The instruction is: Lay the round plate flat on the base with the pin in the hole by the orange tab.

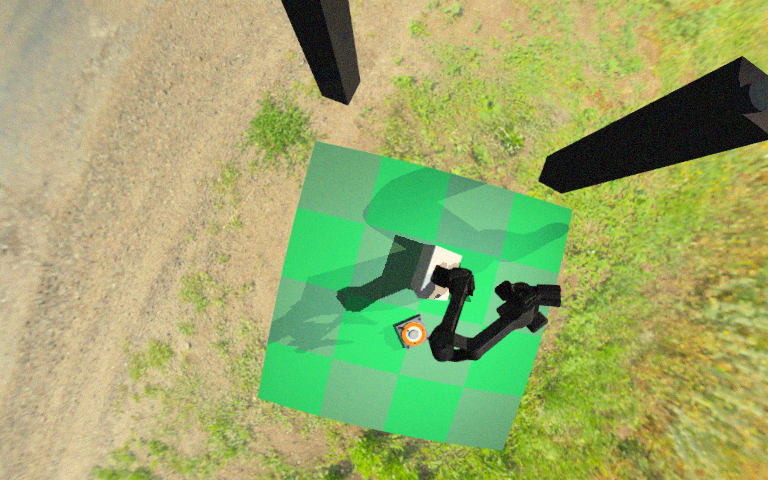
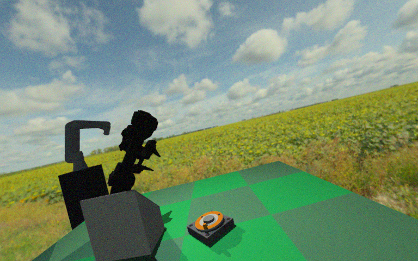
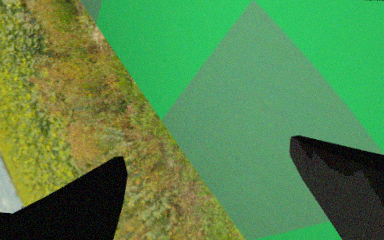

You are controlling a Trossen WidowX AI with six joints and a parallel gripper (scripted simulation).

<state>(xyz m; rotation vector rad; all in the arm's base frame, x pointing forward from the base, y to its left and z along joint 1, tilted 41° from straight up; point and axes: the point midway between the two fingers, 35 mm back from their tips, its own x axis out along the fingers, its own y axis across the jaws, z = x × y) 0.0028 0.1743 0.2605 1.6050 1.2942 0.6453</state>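
Right now the round plate is 290 mm to the right of my gripper tip, 280 mm ahead of it and 200 mm below it. Also, from my gripper tip: square grey base: 290 mm ahead, 270 mm to the right, 210 mm below.
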